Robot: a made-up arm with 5 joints. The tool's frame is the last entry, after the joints.
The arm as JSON. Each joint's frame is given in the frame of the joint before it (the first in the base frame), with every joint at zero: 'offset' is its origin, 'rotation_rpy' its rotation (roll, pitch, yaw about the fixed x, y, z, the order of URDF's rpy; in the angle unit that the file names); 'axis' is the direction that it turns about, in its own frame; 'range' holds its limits. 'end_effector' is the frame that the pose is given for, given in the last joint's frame.
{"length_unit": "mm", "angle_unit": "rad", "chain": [
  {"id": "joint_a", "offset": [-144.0, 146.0, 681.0], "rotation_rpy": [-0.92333, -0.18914, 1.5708], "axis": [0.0, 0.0, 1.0], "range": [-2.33, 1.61]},
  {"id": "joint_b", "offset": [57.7, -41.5, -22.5], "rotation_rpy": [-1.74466, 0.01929, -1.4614], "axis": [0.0, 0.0, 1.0], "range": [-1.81, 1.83]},
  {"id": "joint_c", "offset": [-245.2, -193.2, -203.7], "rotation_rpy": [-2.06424, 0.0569, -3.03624], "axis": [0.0, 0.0, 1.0], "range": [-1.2, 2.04]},
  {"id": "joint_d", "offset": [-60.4, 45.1, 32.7], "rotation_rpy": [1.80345, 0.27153, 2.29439], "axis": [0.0, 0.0, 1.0], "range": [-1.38, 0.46]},
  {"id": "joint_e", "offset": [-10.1, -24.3, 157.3], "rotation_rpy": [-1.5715, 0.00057, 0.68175], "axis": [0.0, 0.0, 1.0], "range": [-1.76, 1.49]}
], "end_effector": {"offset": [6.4, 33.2, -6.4], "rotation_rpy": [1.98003, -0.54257, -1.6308]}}
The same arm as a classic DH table. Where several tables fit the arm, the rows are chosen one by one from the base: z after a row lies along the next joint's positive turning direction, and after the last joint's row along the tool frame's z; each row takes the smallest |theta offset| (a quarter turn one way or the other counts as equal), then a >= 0, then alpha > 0; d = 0 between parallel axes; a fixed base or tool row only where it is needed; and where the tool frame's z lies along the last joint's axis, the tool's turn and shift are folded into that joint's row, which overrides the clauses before.
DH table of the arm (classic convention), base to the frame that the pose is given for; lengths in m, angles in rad. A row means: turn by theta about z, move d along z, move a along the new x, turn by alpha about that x. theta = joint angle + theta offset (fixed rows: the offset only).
base (fixed): theta offset -1.4296, d 0.5913, a -0.1648, alpha 0.9367
joint_a: theta offset 1.448, d 0.1382, a 0.0477, alpha -1.7446
joint_b: theta offset 0.1555, d -0.0653, a -0.2691, alpha 2.0634
joint_c: theta offset -0.8461, d 0.2077, a 0.0727, alpha 1.7948
joint_d: theta offset 0.4031, d 0.1367, a -0.0232, alpha -1.5715
joint_e: theta offset -1.4099, d -0.0231, a -0.0318, alpha 1.9185
tool (fixed): theta offset 0.5814, d -0.0124, a 0, alpha 0
Joint limits (rad, base to tool): -2.33..1.61 -1.81..1.83 -1.2..2.04 -1.38..0.46 -1.76..1.49

